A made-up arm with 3 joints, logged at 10 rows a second.
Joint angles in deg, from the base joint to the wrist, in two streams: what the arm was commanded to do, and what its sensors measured. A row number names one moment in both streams.
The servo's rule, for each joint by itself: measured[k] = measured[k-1] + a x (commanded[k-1-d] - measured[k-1]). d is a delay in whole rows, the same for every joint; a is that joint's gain. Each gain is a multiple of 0.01, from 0.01 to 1. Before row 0 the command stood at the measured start. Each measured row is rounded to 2 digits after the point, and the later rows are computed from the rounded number. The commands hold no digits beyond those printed.
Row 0, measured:
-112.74 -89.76 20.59
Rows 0 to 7, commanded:
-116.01 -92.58 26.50
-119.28 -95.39 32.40
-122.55 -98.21 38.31
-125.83 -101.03 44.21
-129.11 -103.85 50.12
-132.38 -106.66 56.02
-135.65 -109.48 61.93
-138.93 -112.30 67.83
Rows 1 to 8, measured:
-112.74 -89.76 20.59
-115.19 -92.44 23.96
-118.26 -95.24 28.77
-121.48 -98.06 34.21
-124.74 -100.88 39.91
-128.02 -103.70 45.73
-131.29 -106.51 51.60
-134.56 -109.33 57.49
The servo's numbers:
d 1
a 0.75 0.95 0.57

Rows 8 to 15, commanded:
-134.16 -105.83 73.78
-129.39 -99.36 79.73
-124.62 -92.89 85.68
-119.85 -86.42 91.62
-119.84 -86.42 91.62
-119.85 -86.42 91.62
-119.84 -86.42 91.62
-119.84 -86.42 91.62
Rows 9 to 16, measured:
-137.84 -112.15 63.38
-135.08 -106.15 69.31
-130.81 -99.70 75.25
-126.17 -93.23 81.20
-121.43 -86.76 87.14
-120.24 -86.44 89.69
-119.95 -86.42 90.79
-119.87 -86.42 91.26

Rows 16 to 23, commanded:
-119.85 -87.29 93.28
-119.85 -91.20 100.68
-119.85 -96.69 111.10
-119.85 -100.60 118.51
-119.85 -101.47 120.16
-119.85 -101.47 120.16
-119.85 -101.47 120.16
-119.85 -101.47 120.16
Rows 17 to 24, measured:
-119.85 -86.42 91.47
-119.85 -87.25 92.50
-119.85 -91.00 97.16
-119.85 -96.41 105.11
-119.85 -100.39 112.75
-119.85 -101.42 116.97
-119.85 -101.47 118.79
-119.85 -101.47 119.57

